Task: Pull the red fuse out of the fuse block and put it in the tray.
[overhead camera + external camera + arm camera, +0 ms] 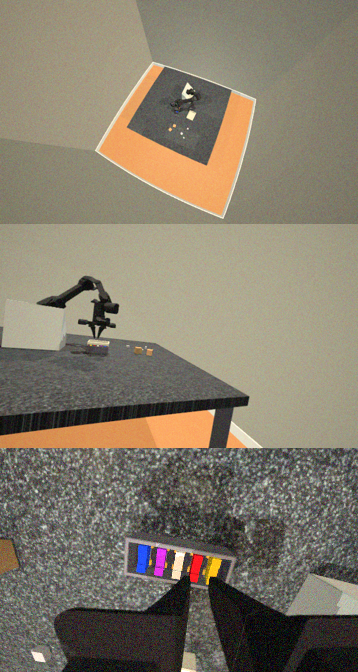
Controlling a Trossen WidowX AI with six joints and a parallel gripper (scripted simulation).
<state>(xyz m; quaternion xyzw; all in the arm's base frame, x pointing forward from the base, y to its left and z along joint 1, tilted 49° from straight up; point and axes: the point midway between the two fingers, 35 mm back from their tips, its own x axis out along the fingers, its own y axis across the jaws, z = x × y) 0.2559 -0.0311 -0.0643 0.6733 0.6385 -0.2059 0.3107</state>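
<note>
The red fuse is 60 mm below my gripper tip and 10 mm to the left of it. Round my gripper tip: cream tray (220 mm to the left, 80 mm below, 30 mm ahead); yellow fuse (60 mm below, 20 mm behind, 10 mm to the left); cream fuse (60 mm below, 20 mm ahead, 10 mm to the left).
</note>
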